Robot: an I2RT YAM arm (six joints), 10 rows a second.
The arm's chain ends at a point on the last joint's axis. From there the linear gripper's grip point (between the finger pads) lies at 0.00 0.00 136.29 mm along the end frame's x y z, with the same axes.
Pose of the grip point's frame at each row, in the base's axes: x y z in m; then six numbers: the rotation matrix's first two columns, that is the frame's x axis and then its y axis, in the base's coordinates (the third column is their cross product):
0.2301, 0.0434, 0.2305, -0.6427, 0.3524, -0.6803, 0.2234, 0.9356, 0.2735
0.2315, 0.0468, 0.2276, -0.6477, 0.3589, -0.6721, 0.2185, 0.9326, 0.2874
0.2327, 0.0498, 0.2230, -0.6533, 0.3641, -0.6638, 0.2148, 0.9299, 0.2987
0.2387, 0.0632, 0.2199, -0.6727, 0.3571, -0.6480, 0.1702, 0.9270, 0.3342
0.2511, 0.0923, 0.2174, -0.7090, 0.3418, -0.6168, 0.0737, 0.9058, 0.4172
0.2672, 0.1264, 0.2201, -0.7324, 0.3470, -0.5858, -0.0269, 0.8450, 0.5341
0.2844, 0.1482, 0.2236, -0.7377, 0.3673, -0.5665, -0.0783, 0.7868, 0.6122
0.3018, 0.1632, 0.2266, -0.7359, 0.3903, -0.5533, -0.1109, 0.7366, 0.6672
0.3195, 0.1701, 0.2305, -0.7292, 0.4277, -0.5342, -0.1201, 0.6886, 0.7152
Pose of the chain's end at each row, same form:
0.1302, 0.0402, 0.3232, -0.6427, 0.3524, -0.6803, 0.2234, 0.9356, 0.2735
0.1320, 0.0414, 0.3206, -0.6477, 0.3589, -0.6721, 0.2185, 0.9326, 0.2874
0.1338, 0.0426, 0.3165, -0.6533, 0.3641, -0.6638, 0.2148, 0.9299, 0.2987
0.1406, 0.0476, 0.3132, -0.6727, 0.3571, -0.6480, 0.1702, 0.9270, 0.3342
0.1555, 0.0582, 0.3084, -0.7090, 0.3418, -0.6168, 0.0737, 0.9058, 0.4172
0.1745, 0.0709, 0.3032, -0.7324, 0.3470, -0.5858, -0.0269, 0.8450, 0.5341
0.1930, 0.0806, 0.2988, -0.7377, 0.3673, -0.5665, -0.0783, 0.7868, 0.6122
0.2108, 0.0879, 0.2946, -0.7359, 0.3903, -0.5533, -0.1109, 0.7366, 0.6672
0.2277, 0.0903, 0.2919, -0.7292, 0.4277, -0.5342, -0.1201, 0.6886, 0.7152

